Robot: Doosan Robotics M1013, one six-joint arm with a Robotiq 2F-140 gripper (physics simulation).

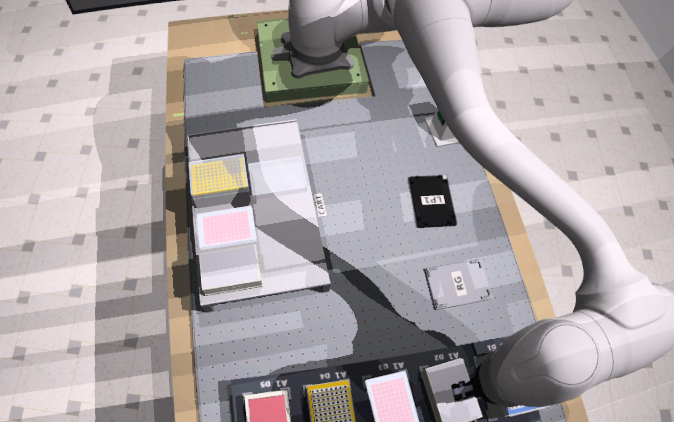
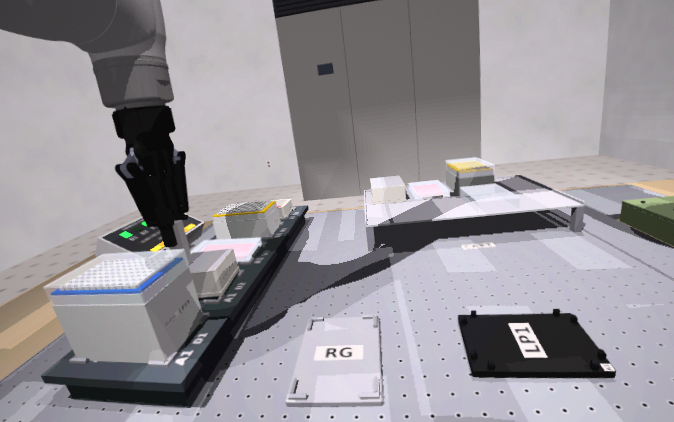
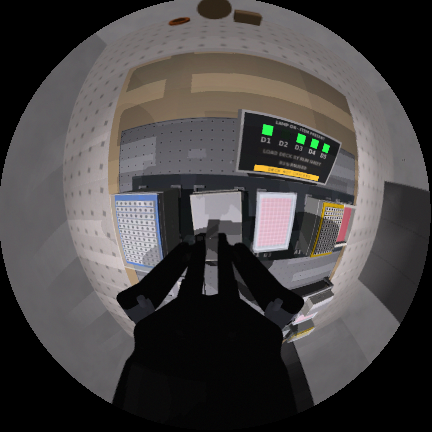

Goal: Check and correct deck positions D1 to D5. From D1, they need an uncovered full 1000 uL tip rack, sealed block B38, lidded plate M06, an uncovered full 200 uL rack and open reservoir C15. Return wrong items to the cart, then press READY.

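Pixels of known places: gripper, fingertip midpoint: (image 3: pixel 212 227); arm's base at its link origin: (image 1: pixel 316 51).
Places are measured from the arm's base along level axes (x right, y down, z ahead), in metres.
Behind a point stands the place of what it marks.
Observation:
My gripper (image 1: pixel 462 391) {y -0.060, x -0.028, z 1.005 m} (image 2: pixel 172 241) (image 3: pixel 212 227) {y -0.060, x -0.028, z 1.005 m} is shut and empty, over the pale block (image 1: pixel 442 380) {y -0.058, x -0.005, z 0.970 m} (image 2: pixel 212 272) {y -0.056, x -0.061, z 0.943 m} (image 3: pixel 215 205) {y -0.058, x -0.019, z 1.042 m} at D2; contact is unclear. D1 holds a blue-edged tip rack (image 1: pixel 525 409) {y -0.115, x -0.127, z 1.074 m} (image 2: pixel 115 300) {y -0.095, x -0.189, z 0.993 m} (image 3: pixel 137 230) {y -0.114, x -0.133, z 1.027 m} with a see-through edge around it, perhaps a cover. A pink plate (image 1: pixel 392 400) {y -0.030, x 0.100, z 0.977 m} (image 2: pixel 230 248) (image 3: pixel 275 220) {y -0.031, x 0.099, z 0.997 m} lies at D3. D4 holds a yellow-edged rack (image 1: pixel 330 400) {y -0.075, x 0.224, z 0.944 m} (image 2: pixel 245 220) {y -0.055, x 0.183, z 0.962 m} (image 3: pixel 327 230) {y -0.075, x 0.216, z 0.976 m}, D5 a red-filled reservoir (image 1: pixel 267 407) {y -0.026, x 0.346, z 0.922 m} (image 3: pixel 344 225) {y -0.026, x 0.365, z 0.951 m}. The cart (image 1: pixel 300 240) {y -0.022, x 0.192, z 0.586 m} (image 2: pixel 540 202) {y -0.021, x 0.165, z 0.321 m} bears a yellow rack (image 1: pixel 217 175) {y -0.092, x 0.344, z 0.413 m} (image 2: pixel 470 170) {y -0.084, x 0.279, z 0.429 m}, pink plate (image 1: pixel 227 227) {y -0.038, x 0.347, z 0.521 m} (image 2: pixel 427 189) {y -0.038, x 0.322, z 0.525 m} and pale block (image 1: pixel 230 267) {y -0.064, x 0.356, z 0.627 m} (image 2: pixel 387 189) {y -0.057, x 0.296, z 0.631 m}.
A clear flat piece (image 1: pixel 278 176) {y -0.046, x 0.206, z 0.423 m} lies on the cart. The panel (image 3: pixel 287 159) {y -0.070, x 0.105, z 1.113 m} shows D1, D3, D4 and D5 green, D2 dark, above a yellow bar. The LP1 plate (image 1: pixel 432 212) {y 0.029, x -0.154, z 0.574 m} (image 2: pixel 565 345) {y 0.029, x -0.187, z 0.505 m} and RG holder (image 1: pixel 445 287) {y 0.031, x -0.115, z 0.768 m} (image 2: pixel 340 375) {y 0.031, x -0.188, z 0.766 m} lie on the table. A green-topped stand (image 1: pixel 441 135) {y 0.015, x -0.261, z 0.364 m} is partly hidden.

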